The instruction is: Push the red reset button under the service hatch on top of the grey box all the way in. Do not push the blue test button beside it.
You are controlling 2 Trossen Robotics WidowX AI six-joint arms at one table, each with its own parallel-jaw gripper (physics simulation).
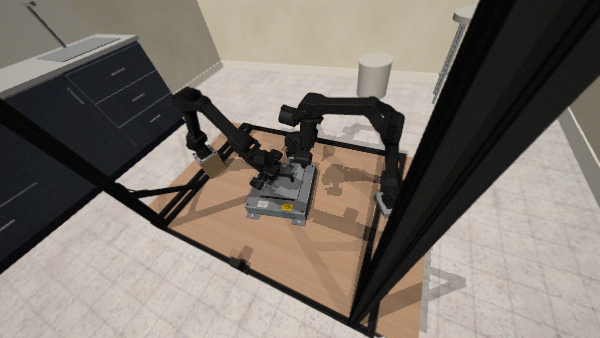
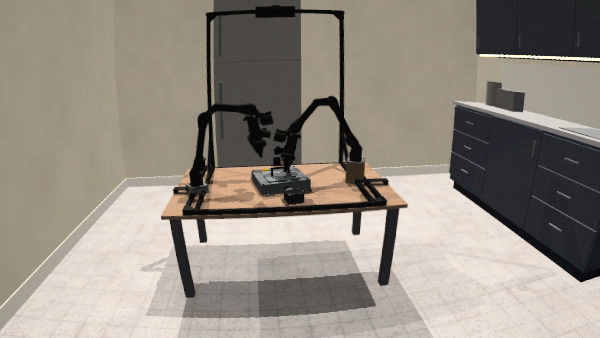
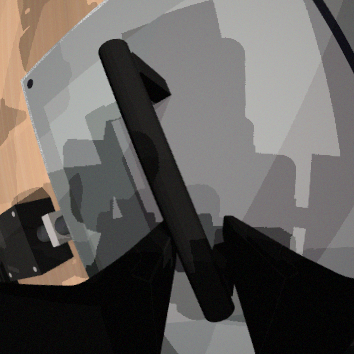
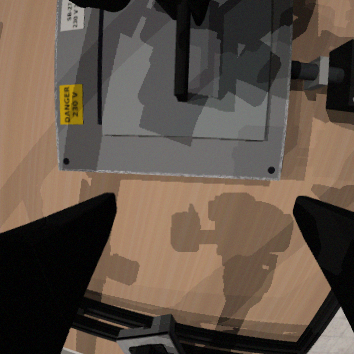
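The grey box [image 1: 278,199] [image 2: 278,185] [image 4: 81,147] lies flat in the middle of the table. Its service hatch [image 4: 214,121] [image 3: 281,88] lies closed, so the red and blue buttons are hidden. My left gripper [image 3: 199,223] [image 1: 280,172] [image 2: 286,168] is down on the box, shut on the black hatch handle [image 3: 151,151] [image 4: 182,53] near one end of the bar. My right gripper [image 4: 206,203] [image 1: 302,161] [image 2: 260,151] is open and empty. It hangs above the table just off the box's edge.
A black block with a short shaft [image 4: 341,81] [image 3: 24,235] [image 2: 293,196] stands against one side of the box. A yellow danger label [image 4: 71,104] [image 1: 286,206] marks the box's top. A brown block [image 1: 211,164] [image 2: 354,171] sits at the left arm's base. Black frame rails [image 1: 339,142] edge the table.
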